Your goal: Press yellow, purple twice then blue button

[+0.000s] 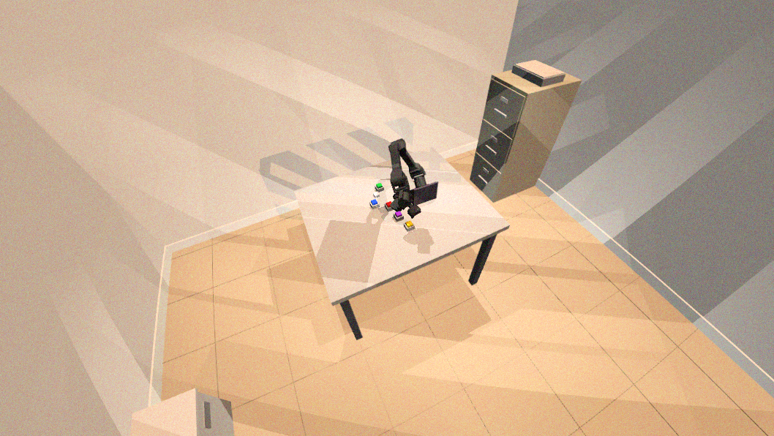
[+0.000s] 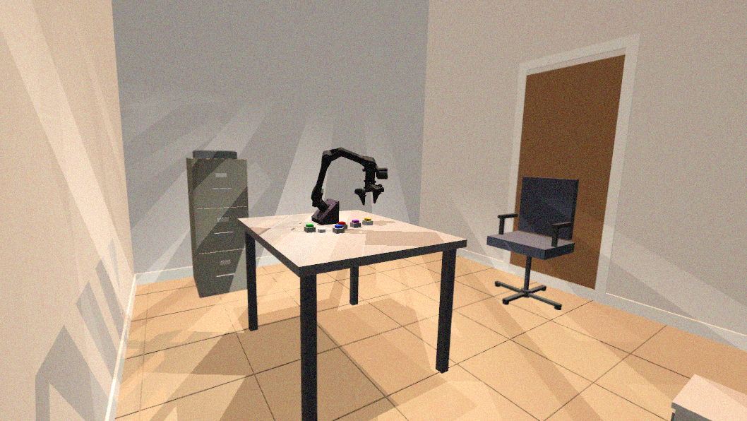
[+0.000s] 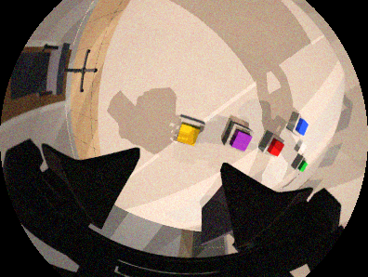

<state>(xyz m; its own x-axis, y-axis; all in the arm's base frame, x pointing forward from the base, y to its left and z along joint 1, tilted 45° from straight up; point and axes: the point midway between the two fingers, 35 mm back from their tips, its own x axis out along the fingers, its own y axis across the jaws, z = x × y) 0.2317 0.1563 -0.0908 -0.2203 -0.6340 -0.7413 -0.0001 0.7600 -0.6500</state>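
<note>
My gripper tip is 10 mm past the yellow button and 90 mm above it. The rest, counted from my gripper tip: blue button (80 mm ahead, 270 mm to the right, 90 mm below); purple button (100 mm to the right, 90 mm below); red button (10 mm ahead, 200 mm to the right, 90 mm below).
</note>
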